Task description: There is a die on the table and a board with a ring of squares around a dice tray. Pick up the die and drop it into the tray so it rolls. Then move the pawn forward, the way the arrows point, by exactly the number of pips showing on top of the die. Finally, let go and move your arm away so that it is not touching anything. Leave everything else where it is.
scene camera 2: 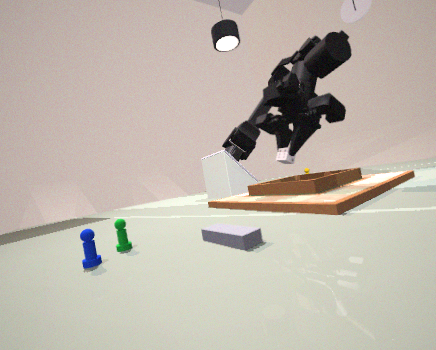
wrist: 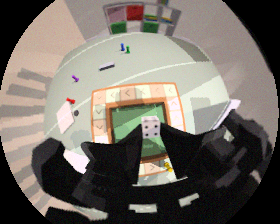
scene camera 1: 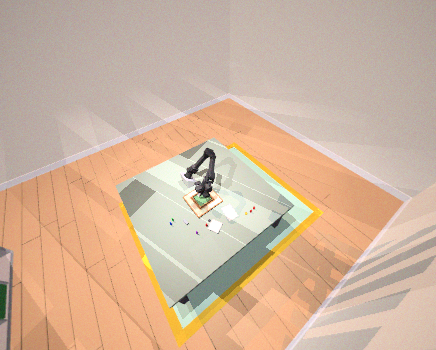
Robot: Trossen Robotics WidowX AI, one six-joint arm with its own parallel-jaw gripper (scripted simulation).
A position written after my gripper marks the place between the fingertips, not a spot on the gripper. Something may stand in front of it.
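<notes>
My gripper (scene camera 2: 285, 156); a grey flat block (scene camera 2: 240, 237). Again my gripper (wrist: 150, 125); a green tray floor (wrist: 125, 119). My gripper holds a white die.
</notes>
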